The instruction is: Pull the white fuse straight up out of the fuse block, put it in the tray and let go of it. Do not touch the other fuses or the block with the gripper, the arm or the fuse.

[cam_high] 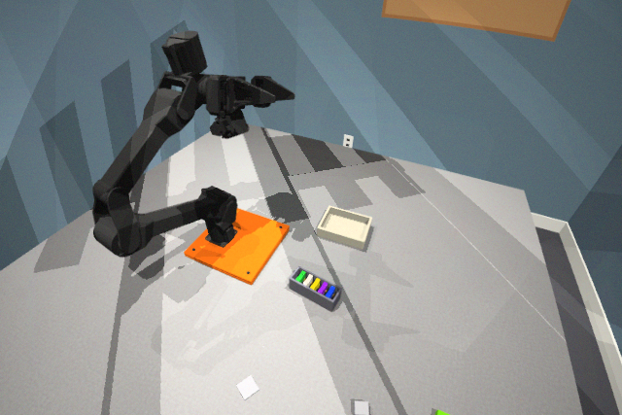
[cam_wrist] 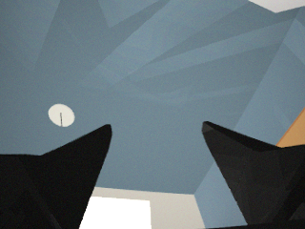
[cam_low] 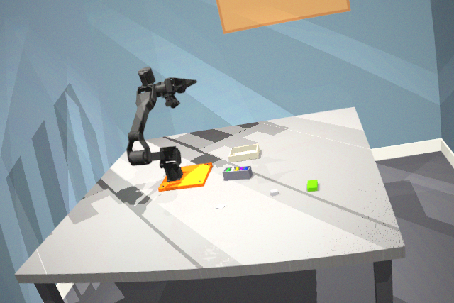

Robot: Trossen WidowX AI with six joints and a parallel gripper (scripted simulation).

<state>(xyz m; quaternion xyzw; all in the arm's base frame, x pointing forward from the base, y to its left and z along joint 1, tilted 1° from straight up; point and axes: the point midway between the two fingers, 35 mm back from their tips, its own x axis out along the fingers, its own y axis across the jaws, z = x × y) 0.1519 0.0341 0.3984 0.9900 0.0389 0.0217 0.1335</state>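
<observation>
Right now the white fuse is 9 cm ahead of my gripper tip, 7 cm to the right of it and 39 cm below it. The rest, counted from my gripper tip: cream tray 10 cm ahead, 15 cm to the left, 41 cm below; green fuse 7 cm ahead, 7 cm to the right, 39 cm below; yellow fuse 11 cm ahead, 7 cm to the right, 39 cm below.
</observation>
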